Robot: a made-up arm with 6 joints. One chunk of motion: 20 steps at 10 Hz.
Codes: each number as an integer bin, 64 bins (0 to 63) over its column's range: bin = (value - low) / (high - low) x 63, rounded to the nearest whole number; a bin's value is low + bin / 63 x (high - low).
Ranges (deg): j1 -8..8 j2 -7..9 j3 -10..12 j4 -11..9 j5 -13..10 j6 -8..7
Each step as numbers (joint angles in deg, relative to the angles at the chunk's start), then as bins.
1 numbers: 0.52 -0.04 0.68 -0.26 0.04 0.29
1 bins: 34 27 31 34 36 35
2 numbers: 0.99 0.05 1.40 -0.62 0.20 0.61
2 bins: 35 28 33 33 36 36
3 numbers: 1.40 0.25 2.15 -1.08 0.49 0.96
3 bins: 37 29 35 31 37 38
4 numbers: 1.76 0.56 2.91 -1.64 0.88 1.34
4 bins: 38 30 37 29 38 39
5 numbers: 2.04 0.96 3.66 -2.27 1.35 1.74
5 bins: 40 31 39 27 39 41
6 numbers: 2.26 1.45 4.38 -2.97 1.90 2.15
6 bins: 40 33 41 25 41 43
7 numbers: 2.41 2.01 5.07 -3.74 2.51 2.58
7 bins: 41 35 43 23 42 44
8 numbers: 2.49 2.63 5.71 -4.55 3.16 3.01
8 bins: 41 38 45 20 44 46
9 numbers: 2.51 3.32 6.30 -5.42 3.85 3.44
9 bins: 41 41 47 18 46 48
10 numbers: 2.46 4.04 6.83 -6.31 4.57 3.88
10 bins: 41 43 48 15 48 50
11 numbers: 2.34 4.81 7.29 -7.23 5.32 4.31
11 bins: 41 47 50 12 50 52
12 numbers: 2.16 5.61 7.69 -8.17 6.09 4.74
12 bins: 40 50 51 9 52 54
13 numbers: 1.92 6.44 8.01 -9.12 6.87 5.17
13 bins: 39 53 52 6 54 55
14 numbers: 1.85 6.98 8.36 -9.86 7.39 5.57
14 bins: 39 55 53 4 56 57
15 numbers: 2.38 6.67 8.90 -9.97 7.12 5.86
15 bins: 41 54 54 3 55 58
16 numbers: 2.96 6.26 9.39 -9.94 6.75 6.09
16 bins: 43 52 56 3 54 59
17 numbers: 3.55 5.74 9.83 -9.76 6.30 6.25
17 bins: 45 50 57 4 53 60
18 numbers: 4.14 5.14 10.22 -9.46 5.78 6.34
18 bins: 48 48 58 5 51 60
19 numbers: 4.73 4.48 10.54 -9.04 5.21 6.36
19 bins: 50 45 59 6 50 60
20 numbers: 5.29 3.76 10.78 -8.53 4.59 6.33
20 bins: 52 42 60 8 48 60
